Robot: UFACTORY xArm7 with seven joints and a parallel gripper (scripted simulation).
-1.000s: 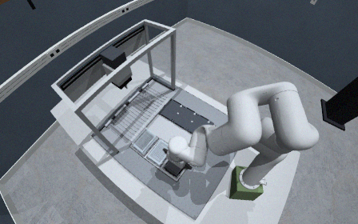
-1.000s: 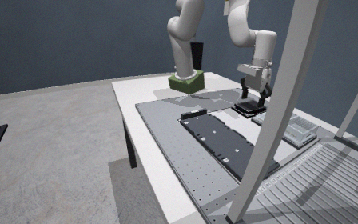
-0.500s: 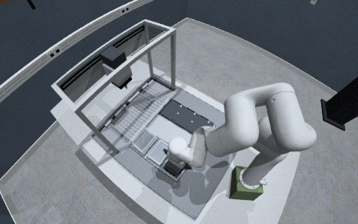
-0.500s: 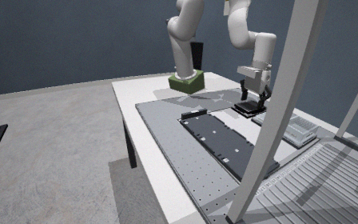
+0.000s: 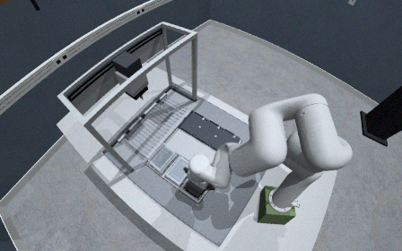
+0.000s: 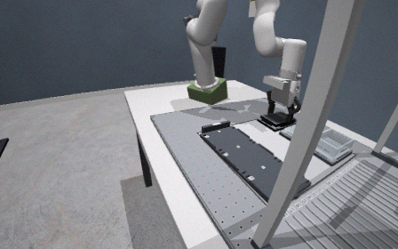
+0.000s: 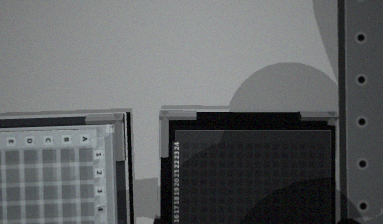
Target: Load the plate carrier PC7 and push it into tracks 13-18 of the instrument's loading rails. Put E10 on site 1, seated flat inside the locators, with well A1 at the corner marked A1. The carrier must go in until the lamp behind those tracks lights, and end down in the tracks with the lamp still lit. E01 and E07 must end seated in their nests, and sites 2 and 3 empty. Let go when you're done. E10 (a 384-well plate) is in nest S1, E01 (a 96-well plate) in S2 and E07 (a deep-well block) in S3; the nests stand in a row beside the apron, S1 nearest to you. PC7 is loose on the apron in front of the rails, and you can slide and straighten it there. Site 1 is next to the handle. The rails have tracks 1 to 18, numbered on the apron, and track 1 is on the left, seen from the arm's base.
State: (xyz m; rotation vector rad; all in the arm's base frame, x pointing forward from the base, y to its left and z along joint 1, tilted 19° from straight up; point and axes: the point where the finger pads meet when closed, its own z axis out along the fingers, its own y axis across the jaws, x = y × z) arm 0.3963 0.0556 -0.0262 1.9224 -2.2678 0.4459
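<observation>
My gripper is now 30 mm above the nest S1. Round my hand: frame post: 250 mm ahead, 450 mm to the right, 210 mm above; then plate carrier PC7: 80 mm ahead, 280 mm to the right, 20 mm below.
</observation>
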